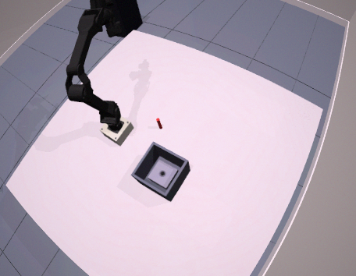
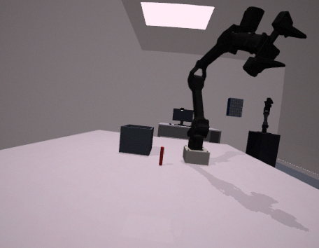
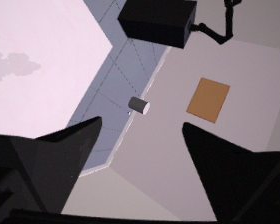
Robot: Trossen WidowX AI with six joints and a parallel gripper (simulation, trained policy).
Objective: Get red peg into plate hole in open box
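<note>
My gripper tip is now 310 mm short of the red peg, 260 mm to the left of it and 380 mm above it. Round my gripper tip: light grey plate: 440 mm ahead, 460 mm to the right, 380 mm below.
</note>
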